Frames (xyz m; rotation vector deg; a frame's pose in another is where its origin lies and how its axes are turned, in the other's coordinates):
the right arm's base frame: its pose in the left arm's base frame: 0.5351 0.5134 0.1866 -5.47 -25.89 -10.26
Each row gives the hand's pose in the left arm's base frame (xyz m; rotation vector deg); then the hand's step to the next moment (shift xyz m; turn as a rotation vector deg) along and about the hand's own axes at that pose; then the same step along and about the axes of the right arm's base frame.
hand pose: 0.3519 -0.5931 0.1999 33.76 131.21 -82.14
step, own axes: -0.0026 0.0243 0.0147 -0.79 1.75 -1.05
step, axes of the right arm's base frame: 0.0050 0.0003 -0.0281 0.89 1.81 -0.86
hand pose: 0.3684 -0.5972 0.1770 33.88 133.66 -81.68
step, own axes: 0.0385 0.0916 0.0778 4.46 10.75 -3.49
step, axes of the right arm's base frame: -0.0325 -0.0150 -0.1210 -3.83 8.86 -7.39
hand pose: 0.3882 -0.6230 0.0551 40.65 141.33 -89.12
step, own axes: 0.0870 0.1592 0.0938 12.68 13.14 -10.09
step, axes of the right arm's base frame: -0.1038 0.0087 -0.1757 -10.72 16.99 -5.62
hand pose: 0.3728 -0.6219 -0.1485 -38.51 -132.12 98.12
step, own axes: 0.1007 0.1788 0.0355 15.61 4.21 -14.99
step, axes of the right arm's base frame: -0.1459 0.0545 -0.1382 -9.40 19.40 4.62
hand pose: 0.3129 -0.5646 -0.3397 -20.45 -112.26 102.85
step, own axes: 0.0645 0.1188 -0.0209 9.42 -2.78 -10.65
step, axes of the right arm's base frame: -0.1084 0.0560 -0.0619 -2.21 12.46 7.06
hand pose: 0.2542 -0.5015 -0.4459 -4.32 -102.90 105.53
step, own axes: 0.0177 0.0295 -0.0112 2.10 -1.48 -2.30
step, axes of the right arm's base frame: -0.0311 0.0161 -0.0092 0.12 2.67 2.17
